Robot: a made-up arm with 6 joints. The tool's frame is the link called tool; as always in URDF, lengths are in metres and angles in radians. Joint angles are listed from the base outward.
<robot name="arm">
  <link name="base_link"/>
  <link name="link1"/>
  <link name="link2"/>
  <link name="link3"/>
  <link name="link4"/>
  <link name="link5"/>
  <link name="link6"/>
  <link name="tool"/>
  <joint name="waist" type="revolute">
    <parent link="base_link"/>
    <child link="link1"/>
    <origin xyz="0.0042 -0.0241 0.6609" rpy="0 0 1.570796"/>
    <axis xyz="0 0 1"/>
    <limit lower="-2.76" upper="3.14"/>
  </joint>
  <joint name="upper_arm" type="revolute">
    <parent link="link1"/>
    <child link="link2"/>
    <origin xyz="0.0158 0.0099 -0.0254" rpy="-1.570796 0 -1.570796"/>
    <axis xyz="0 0 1"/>
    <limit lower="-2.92" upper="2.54"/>
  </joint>
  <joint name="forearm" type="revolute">
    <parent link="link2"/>
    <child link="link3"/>
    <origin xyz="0.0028 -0.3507 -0.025" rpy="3.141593 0 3.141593"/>
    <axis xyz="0 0 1"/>
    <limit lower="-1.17" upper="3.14"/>
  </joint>
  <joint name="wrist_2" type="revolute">
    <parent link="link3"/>
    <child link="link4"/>
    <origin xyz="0.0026 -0.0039 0.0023" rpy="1.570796 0 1.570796"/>
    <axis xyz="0 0 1"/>
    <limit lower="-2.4" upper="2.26"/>
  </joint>
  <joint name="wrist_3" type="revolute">
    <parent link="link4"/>
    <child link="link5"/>
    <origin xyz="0.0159 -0.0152 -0.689" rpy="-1.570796 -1.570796 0"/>
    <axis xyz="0 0 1"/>
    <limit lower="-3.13" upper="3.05"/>
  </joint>
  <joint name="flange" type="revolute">
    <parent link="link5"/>
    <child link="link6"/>
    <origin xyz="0.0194 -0.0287 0.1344" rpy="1.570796 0 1.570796"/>
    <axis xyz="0 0 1"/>
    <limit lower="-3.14" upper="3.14"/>
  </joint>
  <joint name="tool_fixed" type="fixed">
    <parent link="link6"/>
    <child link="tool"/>
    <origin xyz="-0.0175 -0.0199 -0.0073" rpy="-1.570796 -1.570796 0"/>
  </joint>
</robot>
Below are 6 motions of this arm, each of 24 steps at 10 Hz.
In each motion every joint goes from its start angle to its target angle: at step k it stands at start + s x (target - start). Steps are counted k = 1, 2, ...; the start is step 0. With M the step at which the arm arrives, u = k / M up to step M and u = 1 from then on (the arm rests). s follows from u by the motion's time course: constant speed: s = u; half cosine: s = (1 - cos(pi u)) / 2; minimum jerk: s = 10 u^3 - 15 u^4 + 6 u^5.
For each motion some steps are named. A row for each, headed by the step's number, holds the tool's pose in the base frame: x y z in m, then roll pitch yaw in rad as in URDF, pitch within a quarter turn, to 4 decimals.
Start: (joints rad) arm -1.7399 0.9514 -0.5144 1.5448 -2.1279 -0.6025
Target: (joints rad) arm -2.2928 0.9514 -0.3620 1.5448 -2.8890 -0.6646
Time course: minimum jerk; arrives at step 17
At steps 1, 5, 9, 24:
1: -0.1236 -0.4790 0.1141 0.8445 0.5523 -0.2614
5: -0.1717 -0.4811 0.1213 0.7948 0.6654 -0.3829
9: -0.2991 -0.4620 0.1448 0.6047 0.9486 -0.7732
24: -0.4335 -0.3996 0.1781 0.1081 1.2075 -1.5132

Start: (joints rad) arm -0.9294 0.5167 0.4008 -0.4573 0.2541 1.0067
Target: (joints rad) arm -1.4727 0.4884 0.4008 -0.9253 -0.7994 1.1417
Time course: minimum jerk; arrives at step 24
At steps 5, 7, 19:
5: 0.3970 -0.7583 0.8254 -1.0401 0.0506 2.0902
7: 0.3631 -0.7764 0.8248 -1.0687 -0.0306 2.0823
19: 0.0409 -0.8651 0.8156 -1.5293 -0.5036 2.3413

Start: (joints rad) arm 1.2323 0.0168 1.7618 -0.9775 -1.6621 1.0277
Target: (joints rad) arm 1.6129 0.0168 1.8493 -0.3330 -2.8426 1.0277
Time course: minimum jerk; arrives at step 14
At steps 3, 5, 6, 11, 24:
3: 0.0462 -0.0939 1.6971 -0.3983 -0.0645 -0.9674
5: 0.0525 -0.1058 1.6969 -0.3962 -0.2449 -1.0423
6: 0.0578 -0.1136 1.6960 -0.3944 -0.3685 -1.0935
11: 0.0936 -0.1450 1.6835 -0.3831 -0.9454 -1.3186
24: 0.0993 -0.1484 1.6810 -0.3813 -1.0180 -1.3443

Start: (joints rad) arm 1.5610 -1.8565 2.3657 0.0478 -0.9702 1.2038
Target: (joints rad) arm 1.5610 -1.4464 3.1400 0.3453 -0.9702 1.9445
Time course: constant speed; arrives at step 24
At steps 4, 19, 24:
4: 0.1063 -0.6520 -0.0717 2.9392 -0.1728 1.6425
19: 0.1141 -0.4923 -0.0244 -2.8612 -0.4059 1.8147
24: 0.1167 -0.4312 -0.0002 -2.7199 -0.4815 1.8815

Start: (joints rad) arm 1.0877 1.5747 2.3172 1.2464 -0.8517 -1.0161
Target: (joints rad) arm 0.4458 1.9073 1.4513 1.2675 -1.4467 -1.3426
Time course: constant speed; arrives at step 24
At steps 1, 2, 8, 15, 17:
1: 0.4214 0.6730 1.1871 -1.7553 0.2224 -2.9242
2: 0.4550 0.6853 1.1587 -1.7340 0.1738 -2.9631
8: 0.6562 0.7072 0.9603 -1.5801 -0.0877 3.0410
15: 0.8525 0.6220 0.6849 -1.3228 -0.2944 2.6187
17: 0.8935 0.5785 0.6016 -1.2339 -0.3264 2.4826

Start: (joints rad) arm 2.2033 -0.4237 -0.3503 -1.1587 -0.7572 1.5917
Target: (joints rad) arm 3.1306 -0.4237 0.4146 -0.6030 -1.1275 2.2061
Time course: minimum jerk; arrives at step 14
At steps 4, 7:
4: -0.3256 0.4028 0.9941 -0.9792 -0.2124 -0.0921
7: -0.4029 0.2729 1.1828 -0.4576 -0.2049 0.2163

